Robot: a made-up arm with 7 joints. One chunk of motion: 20 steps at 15 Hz.
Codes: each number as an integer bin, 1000 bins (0 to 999) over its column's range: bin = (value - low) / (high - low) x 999, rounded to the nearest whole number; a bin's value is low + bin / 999 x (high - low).
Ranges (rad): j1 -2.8..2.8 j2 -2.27..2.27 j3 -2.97..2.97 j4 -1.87..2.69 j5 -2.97..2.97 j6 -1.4..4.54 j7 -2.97..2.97
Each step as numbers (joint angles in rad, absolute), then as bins.
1 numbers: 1.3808 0.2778 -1.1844 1.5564 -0.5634 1.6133 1.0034
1 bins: 746 561 300 751 405 507 668
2 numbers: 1.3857 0.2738 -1.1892 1.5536 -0.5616 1.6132 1.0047
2 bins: 747 560 299 750 405 507 668
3 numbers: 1.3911 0.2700 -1.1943 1.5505 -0.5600 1.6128 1.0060
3 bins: 748 559 299 749 405 507 669
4 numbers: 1.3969 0.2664 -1.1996 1.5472 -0.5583 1.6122 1.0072
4 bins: 749 558 298 749 406 507 669
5 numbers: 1.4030 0.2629 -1.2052 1.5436 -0.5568 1.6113 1.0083
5 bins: 750 557 297 748 406 506 669
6 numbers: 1.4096 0.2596 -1.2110 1.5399 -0.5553 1.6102 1.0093
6 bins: 751 557 296 747 406 506 669
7 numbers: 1.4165 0.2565 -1.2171 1.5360 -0.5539 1.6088 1.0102
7 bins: 752 556 295 746 406 506 669
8 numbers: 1.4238 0.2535 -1.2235 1.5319 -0.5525 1.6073 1.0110
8 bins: 753 555 294 745 407 506 670
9 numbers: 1.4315 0.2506 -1.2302 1.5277 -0.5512 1.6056 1.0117
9 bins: 755 555 293 744 407 505 670
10 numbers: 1.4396 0.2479 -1.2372 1.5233 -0.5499 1.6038 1.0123
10 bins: 756 554 291 743 407 505 670
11 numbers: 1.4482 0.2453 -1.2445 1.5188 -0.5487 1.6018 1.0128
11 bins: 758 553 290 742 407 505 670
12 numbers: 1.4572 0.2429 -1.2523 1.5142 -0.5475 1.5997 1.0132
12 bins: 759 553 289 741 407 504 670
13 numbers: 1.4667 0.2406 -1.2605 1.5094 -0.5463 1.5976 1.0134
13 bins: 761 552 288 740 408 504 670
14 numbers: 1.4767 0.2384 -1.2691 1.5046 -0.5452 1.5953 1.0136
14 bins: 763 552 286 739 408 504 670
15 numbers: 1.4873 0.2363 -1.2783 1.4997 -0.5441 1.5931 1.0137
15 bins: 765 551 285 738 408 503 670
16 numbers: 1.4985 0.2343 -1.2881 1.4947 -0.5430 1.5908 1.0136
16 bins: 767 551 283 737 408 503 670
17 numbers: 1.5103 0.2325 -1.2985 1.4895 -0.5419 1.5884 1.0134
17 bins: 769 551 281 736 408 503 670
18 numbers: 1.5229 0.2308 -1.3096 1.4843 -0.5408 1.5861 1.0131
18 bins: 771 550 279 735 409 502 670
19 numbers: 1.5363 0.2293 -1.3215 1.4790 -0.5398 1.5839 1.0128
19 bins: 774 550 277 734 409 502 670
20 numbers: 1.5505 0.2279 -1.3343 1.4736 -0.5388 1.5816 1.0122
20 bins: 776 550 275 733 409 501 670
